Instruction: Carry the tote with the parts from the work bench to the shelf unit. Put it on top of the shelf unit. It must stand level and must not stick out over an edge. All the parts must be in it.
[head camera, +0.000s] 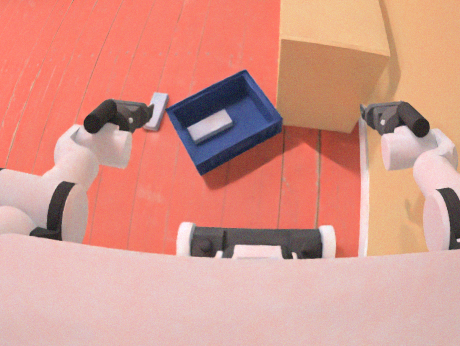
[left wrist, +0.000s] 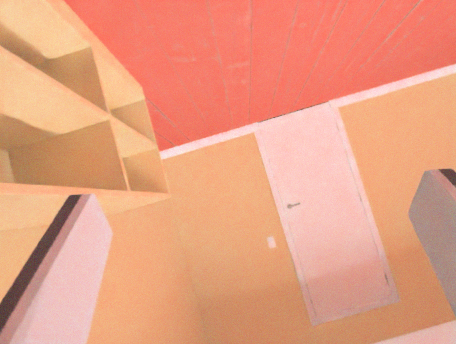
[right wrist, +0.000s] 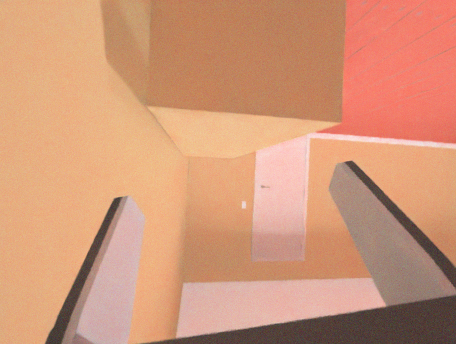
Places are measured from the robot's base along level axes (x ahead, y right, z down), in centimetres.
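Pixels of known places: left gripper, fingertip midpoint: (head camera: 131, 104) (left wrist: 257, 202); right gripper, fingertip midpoint: (head camera: 381, 105) (right wrist: 234, 191).
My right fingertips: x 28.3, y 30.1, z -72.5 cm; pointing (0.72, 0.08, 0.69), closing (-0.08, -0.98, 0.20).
Behind a point stands the place of what it marks.
The blue tote (head camera: 240, 142) {x 41.9, y -7.9, z -14.1 cm} lies on the red floor, open side up, by a corner of the shelf unit (head camera: 325, 80) {x 56.2, y 23.4, z -40.5 cm} (left wrist: 30, 205) {x 78.2, y 15.4, z -61.1 cm} (right wrist: 245, 55) {x 56.0, y 26.1, z -50.3 cm}; whether they touch I cannot tell. One pale block (head camera: 210, 126) {x 52.8, y -21.6, z -5.8 cm} is inside the tote. Another pale block (head camera: 159, 107) {x 64.0, y -47.1, z -4.1 cm} lies on the floor outside, to the left of the tote in the head view. My left gripper (head camera: 151, 113) (left wrist: 257, 202) {x 27.2, y -31.4, z -72.1 cm} is open and empty, high above the floor, its tips overlapping the outside block in the head view. My right gripper (head camera: 362, 115) (right wrist: 234, 191) {x 28.3, y 30.1, z -72.5 cm} is open and empty, to the right of the shelf unit. The work bench does not show.
An orange wall (head camera: 425, 50) {x 47.8, y 48.3, z -74.6 cm} (right wrist: 50, 150) {x 40.6, y 47.8, z -70.2 cm} with a white skirting (head camera: 364, 200) {x 21.1, y 45.3, z -6.1 cm} runs along the right side in the head view. A closed pale door (left wrist: 320, 200) {x 352.9, y -81.7, z -95.4 cm} (right wrist: 280, 210) {x 352.9, y -82.2, z -129.5 cm} stands in the far wall. The robot's own base (head camera: 257, 240) {x 2.9, y -0.1, z -19.1 cm} is at the bottom of the head view.
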